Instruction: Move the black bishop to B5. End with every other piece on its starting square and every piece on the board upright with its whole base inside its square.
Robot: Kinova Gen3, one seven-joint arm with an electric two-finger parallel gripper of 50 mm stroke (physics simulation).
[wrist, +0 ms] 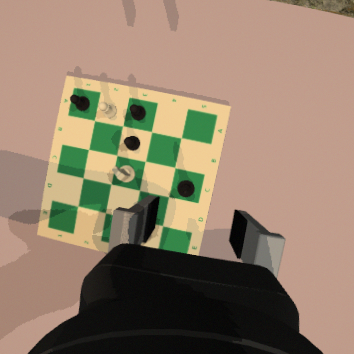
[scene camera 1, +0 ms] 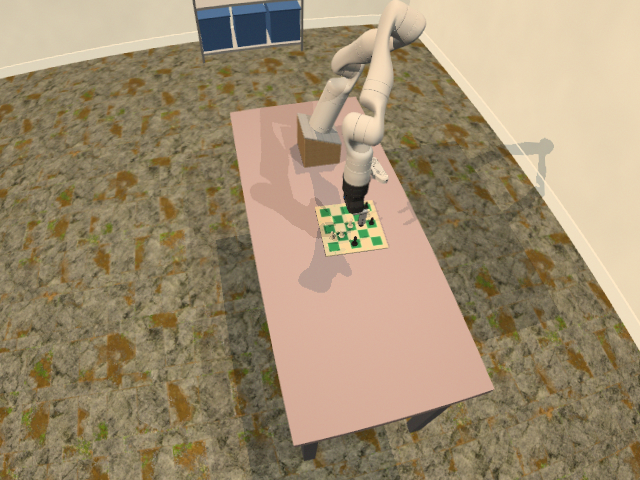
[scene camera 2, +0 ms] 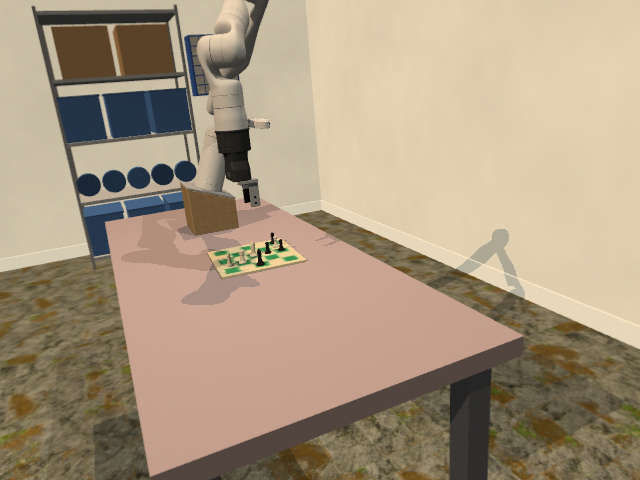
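Observation:
A small green and cream board holds upright black and white pieces. Black pieces stand on A1, A3, B3 and C5. I cannot tell which is the bishop. The cream square B5 is bare. My gripper is open and empty, above the board. In the wrist view its left finger hides part of rows D and E.
White pieces stand on A2, C3, D4 and E4. The arm's wooden base block stands behind the board on the pink table.

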